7 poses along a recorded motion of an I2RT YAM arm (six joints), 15 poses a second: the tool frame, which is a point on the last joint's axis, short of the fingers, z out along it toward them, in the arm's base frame.
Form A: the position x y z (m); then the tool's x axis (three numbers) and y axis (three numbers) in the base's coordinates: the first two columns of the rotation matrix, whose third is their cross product.
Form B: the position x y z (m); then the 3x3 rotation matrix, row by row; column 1 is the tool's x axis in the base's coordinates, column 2 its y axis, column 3 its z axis. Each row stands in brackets. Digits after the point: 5 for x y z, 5 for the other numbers.
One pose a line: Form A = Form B
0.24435 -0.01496 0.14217 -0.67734 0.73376 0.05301 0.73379 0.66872 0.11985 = [0.24435 -0.01496 0.14217], [[-0.67734 0.73379 0.05249], [0.73376 0.66872 0.12008], [0.05301 0.11985 -0.99138]]
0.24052 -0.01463 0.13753 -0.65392 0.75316 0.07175 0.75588 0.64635 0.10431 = [0.24052 -0.01463 0.13753], [[-0.65392 0.75588 0.03219], [0.75316 0.64635 0.12244], [0.07175 0.10431 -0.99196]]
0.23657 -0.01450 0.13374 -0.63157 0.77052 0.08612 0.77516 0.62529 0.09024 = [0.23657 -0.01450 0.13374], [[-0.63157 0.77516 0.01568], [0.77052 0.62529 0.12375], [0.08612 0.09024 -0.99219]]
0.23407 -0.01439 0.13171 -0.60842 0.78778 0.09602 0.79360 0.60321 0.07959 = [0.23407 -0.01439 0.13171], [[-0.60842 0.79360 0.00478], [0.78778 0.60321 0.12463], [0.09602 0.07959 -0.99219]]
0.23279 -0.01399 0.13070 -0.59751 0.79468 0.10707 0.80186 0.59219 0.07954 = [0.23279 -0.01399 0.13070], [[-0.59751 0.80186 -0.00020], [0.79468 0.59219 0.13338], [0.10707 0.07954 -0.99106]]
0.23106 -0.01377 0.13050 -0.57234 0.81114 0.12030 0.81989 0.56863 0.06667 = [0.23106 -0.01377 0.13050], [[-0.57234 0.81989 -0.01433], [0.81114 0.56863 0.13679], [0.12030 0.06667 -0.99050]]
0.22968 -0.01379 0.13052 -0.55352 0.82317 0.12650 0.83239 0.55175 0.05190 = [0.22968 -0.01379 0.13052], [[-0.55352 0.83239 -0.02707], [0.82317 0.55175 0.13403], [0.12650 0.05190 -0.99060]]
